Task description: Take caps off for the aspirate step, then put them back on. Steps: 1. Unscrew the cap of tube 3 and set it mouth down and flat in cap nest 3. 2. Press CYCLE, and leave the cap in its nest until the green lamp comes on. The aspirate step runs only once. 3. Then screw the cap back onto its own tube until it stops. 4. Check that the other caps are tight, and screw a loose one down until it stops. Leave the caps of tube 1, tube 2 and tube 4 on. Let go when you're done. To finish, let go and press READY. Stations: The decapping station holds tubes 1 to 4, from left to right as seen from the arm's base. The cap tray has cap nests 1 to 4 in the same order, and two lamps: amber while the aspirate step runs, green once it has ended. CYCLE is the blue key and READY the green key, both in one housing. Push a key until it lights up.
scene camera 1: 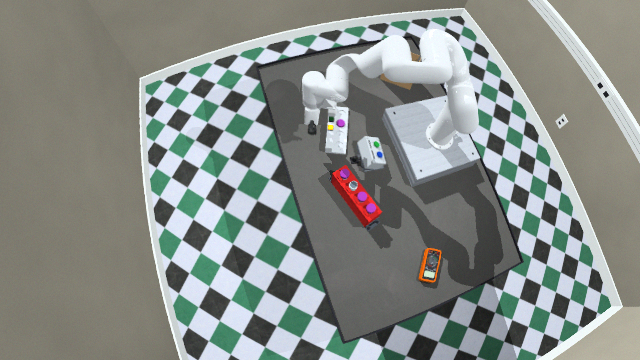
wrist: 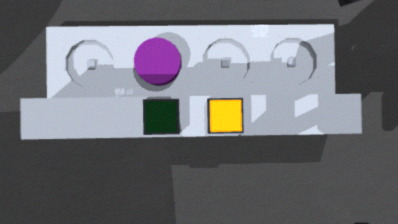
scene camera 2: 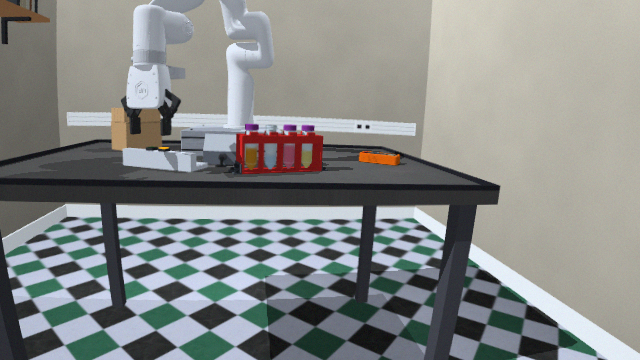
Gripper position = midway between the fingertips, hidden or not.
I see my gripper (scene camera 2: 150,134), a cardboard box (scene camera 2: 150,136) and a grey key housing (scene camera 1: 367,153).
The wrist view misses the cardboard box: it is out of frame.
